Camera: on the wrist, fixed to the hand. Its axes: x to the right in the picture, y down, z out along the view.
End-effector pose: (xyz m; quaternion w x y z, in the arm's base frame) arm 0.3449 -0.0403 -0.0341 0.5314 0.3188 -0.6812 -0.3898
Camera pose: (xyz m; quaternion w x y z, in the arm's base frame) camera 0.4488 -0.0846 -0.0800 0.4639 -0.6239 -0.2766 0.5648
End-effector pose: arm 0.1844 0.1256 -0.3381 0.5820 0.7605 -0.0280 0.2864
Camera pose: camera 0.1598 0.2370 -0.3811 0.2825 0.0385 0.6912 -0.6641
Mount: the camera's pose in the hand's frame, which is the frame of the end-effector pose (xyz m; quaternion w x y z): -0.0083 -0.0639 -0.1035 0.0159 0.0131 0.1059 0.9942
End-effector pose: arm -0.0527 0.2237 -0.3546 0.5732 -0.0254 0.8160 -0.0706
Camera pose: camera -0.1496 0.1704 -0.3032 0.0068 -0.8258 -0.0980 -0.5553
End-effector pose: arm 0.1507 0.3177 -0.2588 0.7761 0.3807 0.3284 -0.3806
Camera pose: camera 0.0701 0.3807 -0.3251 0.3510 0.3830 -0.2961 0.8015
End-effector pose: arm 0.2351 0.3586 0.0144 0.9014 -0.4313 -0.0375 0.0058
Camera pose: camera 0.2329 0.2377 -0.0011 0.0182 -0.0329 0.5237 0.8511
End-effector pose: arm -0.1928 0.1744 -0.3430 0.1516 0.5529 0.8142 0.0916
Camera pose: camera -0.2817 0.1448 -0.2650 0.1821 -0.8105 0.5195 -0.2001
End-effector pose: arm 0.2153 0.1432 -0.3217 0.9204 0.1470 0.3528 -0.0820
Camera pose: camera 0.1282 0.1173 -0.4030 0.0569 0.3738 -0.0441 0.9247
